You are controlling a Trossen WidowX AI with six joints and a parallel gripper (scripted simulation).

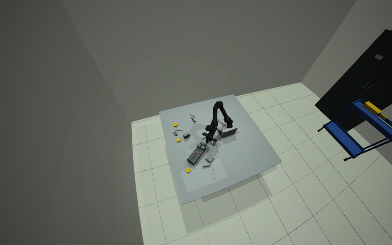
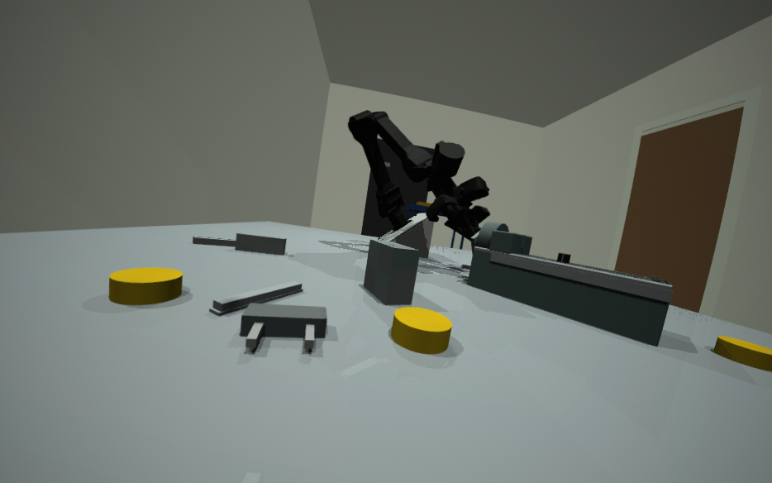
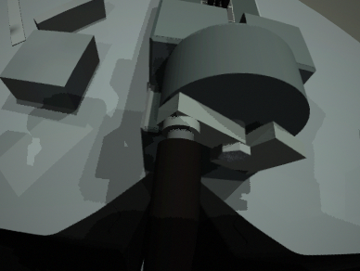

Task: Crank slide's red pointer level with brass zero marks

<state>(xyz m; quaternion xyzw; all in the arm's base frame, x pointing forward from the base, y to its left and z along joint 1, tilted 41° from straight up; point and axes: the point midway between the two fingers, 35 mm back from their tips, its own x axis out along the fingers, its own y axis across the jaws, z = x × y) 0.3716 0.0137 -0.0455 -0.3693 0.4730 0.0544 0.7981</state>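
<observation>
Now: the dark crank handle 2 cm behind my gripper tip, 2 cm above it and 1 cm to the right of it. Round my gripper tip: bracket 35 cm to the right, 27 cm ahead, 7 cm below; red pointer 16 cm ahead, 5 cm to the left.
</observation>
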